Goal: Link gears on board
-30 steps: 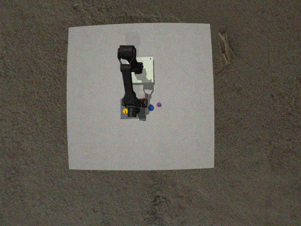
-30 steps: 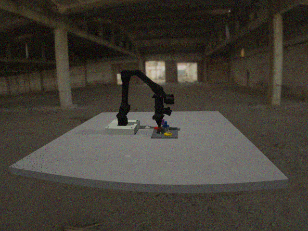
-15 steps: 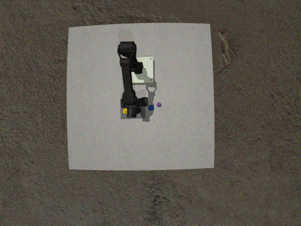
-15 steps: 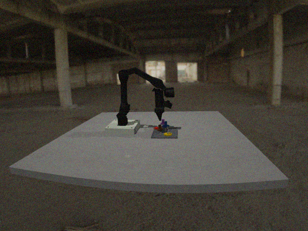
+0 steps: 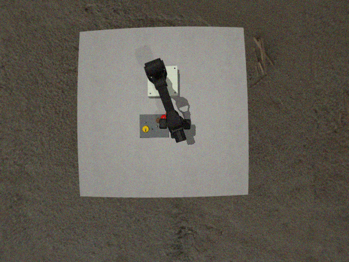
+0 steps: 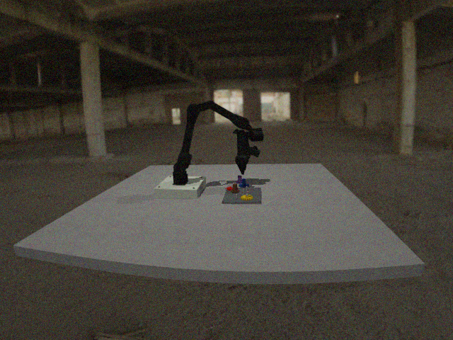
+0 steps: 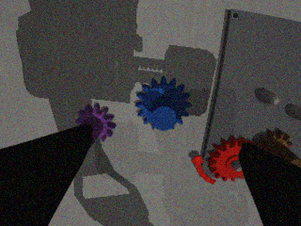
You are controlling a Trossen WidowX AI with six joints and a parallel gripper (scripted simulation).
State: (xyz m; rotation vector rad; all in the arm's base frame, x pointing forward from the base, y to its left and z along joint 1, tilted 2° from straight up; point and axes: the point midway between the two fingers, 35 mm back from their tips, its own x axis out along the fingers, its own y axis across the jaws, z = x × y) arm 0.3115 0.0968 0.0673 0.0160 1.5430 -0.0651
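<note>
The blue gear lies 60 mm below my gripper tip. The rest, counted from my gripper tip: red gear (80 mm to the right, 60 mm below, 50 mm behind); purple gear (70 mm to the left, 60 mm below, 30 mm behind); red arrow (70 mm below, 70 mm behind, 50 mm to the right).
</note>
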